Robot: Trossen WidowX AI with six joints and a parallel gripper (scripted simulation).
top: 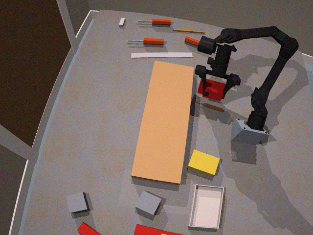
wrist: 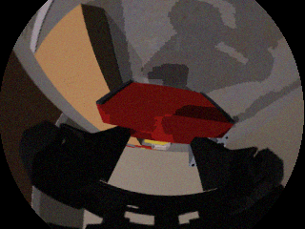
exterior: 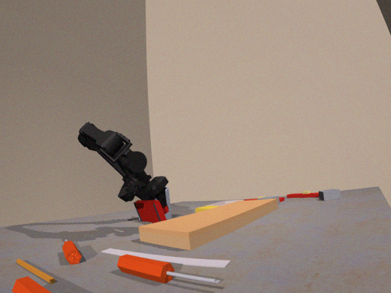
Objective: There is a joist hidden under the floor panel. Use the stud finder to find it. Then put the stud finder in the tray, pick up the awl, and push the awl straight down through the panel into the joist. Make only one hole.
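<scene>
The red stud finder lies 10 mm to the right of my gripper tip, 10 mm below it and 10 mm ahead of it. The rest, counted from my gripper tip: white strip (230 mm ahead, 220 mm to the right, 80 mm below); then brown-handled awl (70 mm below, 20 mm to the left, 10 mm ahead); then yellow block (280 mm to the left, 60 mm below, 10 mm ahead).
</scene>
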